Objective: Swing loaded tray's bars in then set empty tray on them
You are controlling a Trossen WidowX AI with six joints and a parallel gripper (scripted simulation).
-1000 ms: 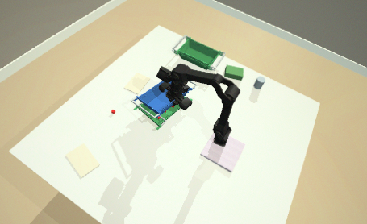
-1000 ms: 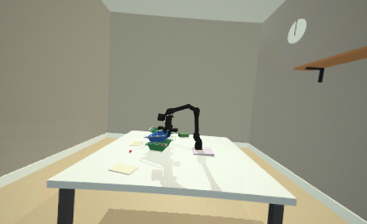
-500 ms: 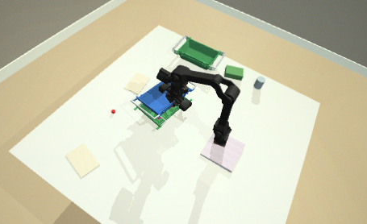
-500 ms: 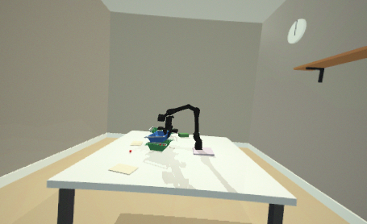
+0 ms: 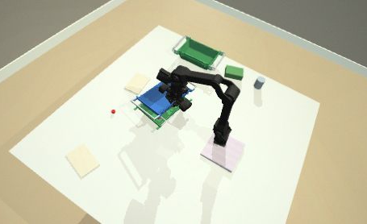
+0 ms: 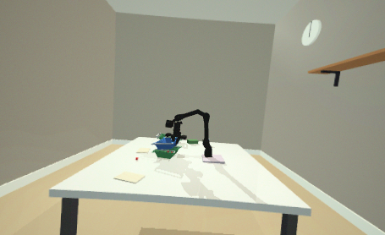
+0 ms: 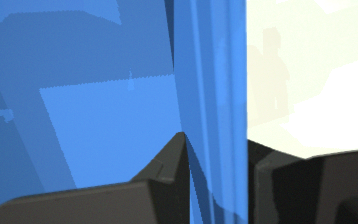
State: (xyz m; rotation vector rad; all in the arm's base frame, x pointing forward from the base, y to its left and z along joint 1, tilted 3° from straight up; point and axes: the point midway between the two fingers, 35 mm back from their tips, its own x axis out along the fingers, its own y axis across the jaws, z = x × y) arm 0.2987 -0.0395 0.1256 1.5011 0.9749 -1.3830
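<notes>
Right now the blue tray is 7 cm ahead of my gripper tip, 2 cm to the right of it and 3 cm above it. Round my gripper tip: green block: 24 cm behind, 49 cm to the right, 7 cm below; grey cylinder: 41 cm behind, 47 cm to the right, 6 cm below.
</notes>
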